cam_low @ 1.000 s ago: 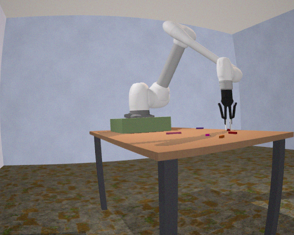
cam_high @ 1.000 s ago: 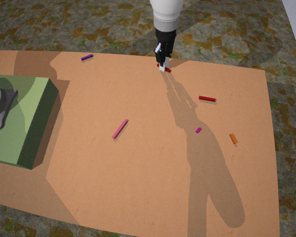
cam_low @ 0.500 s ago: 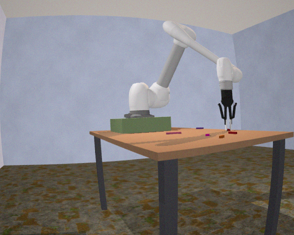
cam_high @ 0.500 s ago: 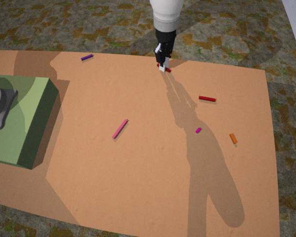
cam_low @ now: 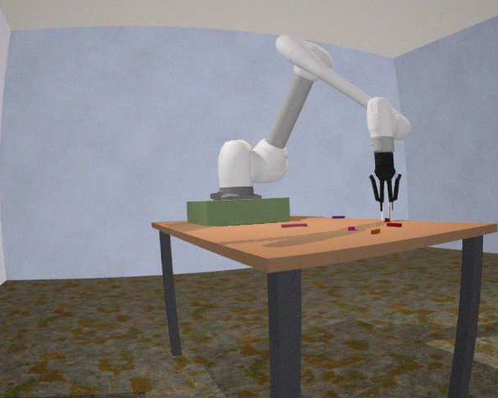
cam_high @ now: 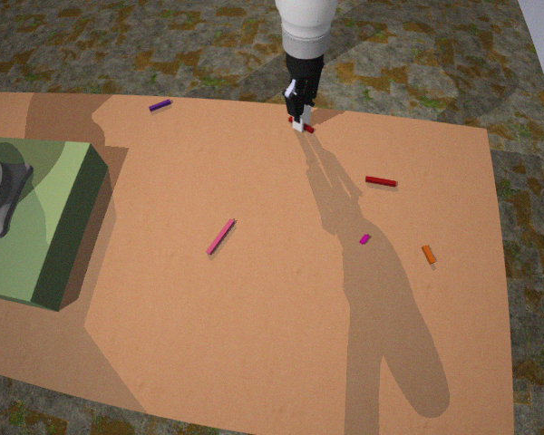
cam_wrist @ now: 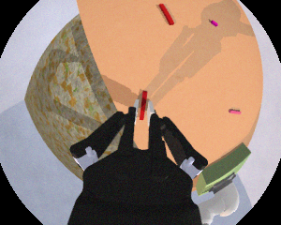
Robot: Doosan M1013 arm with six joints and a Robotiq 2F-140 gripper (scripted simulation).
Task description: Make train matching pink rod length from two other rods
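My hand is 16 cm short of the magenta rod, 29 cm to the left of it and 3 cm above it. Round my hand: purple rod 38 cm behind, 3 cm to the left, 3 cm below; orange rod 30 cm ahead, 31 cm to the right, 3 cm below; pink rod 14 cm behind, 32 cm to the right, 3 cm below.
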